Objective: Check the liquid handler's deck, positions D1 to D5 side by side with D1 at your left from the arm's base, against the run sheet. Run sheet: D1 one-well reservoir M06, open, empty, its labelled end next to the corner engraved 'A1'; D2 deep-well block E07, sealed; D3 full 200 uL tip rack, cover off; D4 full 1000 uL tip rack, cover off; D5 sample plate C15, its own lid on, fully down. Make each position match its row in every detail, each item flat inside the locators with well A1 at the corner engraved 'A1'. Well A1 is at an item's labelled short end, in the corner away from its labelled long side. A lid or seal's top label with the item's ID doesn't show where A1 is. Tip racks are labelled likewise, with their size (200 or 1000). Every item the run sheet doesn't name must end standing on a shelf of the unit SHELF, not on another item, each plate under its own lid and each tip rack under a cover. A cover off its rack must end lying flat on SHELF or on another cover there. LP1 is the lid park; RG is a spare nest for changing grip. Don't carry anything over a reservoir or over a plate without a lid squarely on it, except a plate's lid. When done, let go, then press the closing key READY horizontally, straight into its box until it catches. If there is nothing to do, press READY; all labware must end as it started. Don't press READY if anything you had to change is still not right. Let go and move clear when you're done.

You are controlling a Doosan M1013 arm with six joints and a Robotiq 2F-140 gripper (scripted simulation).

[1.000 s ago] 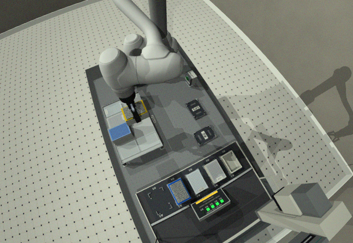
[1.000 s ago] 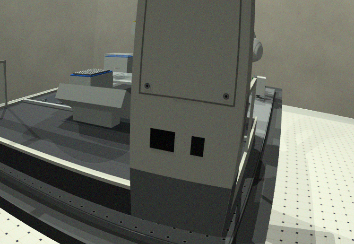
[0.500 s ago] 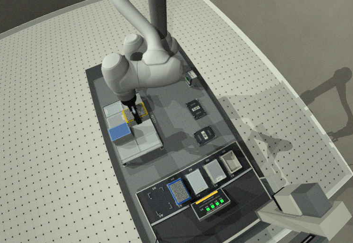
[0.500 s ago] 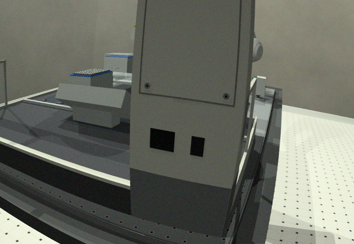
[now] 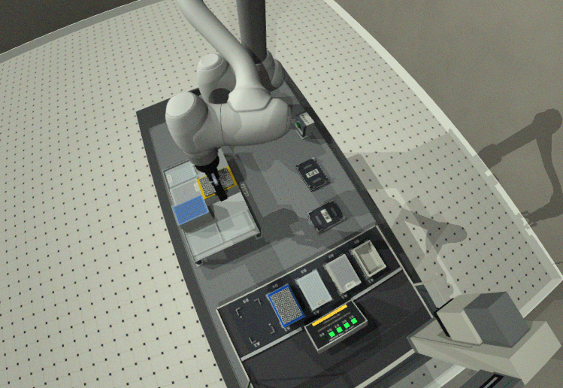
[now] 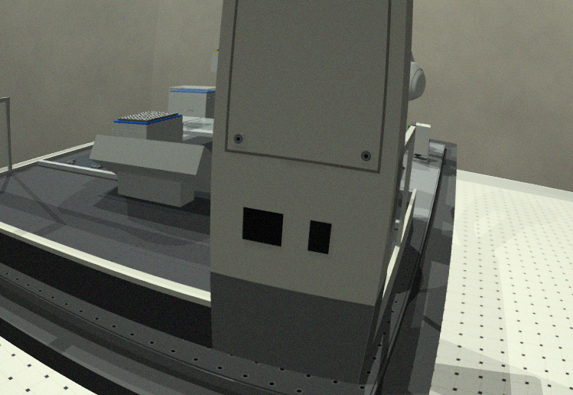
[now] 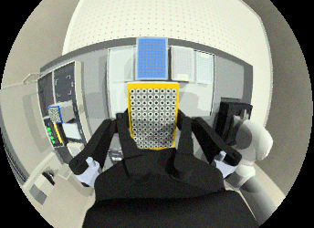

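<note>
Now: hand 19 cm above the shelf unit, 7 cm to the left of it and 6 cm past it. The rest, counted from my hand: blue-rimmed tip rack (47 cm ahead, 13 cm below, 3 cm to the left); then spare nest (36 cm to the left, 24 cm below, 23 cm ahead); then yellow-rimmed tip rack (1 cm to the left, 1 cm behind, 1 cm above).
</note>
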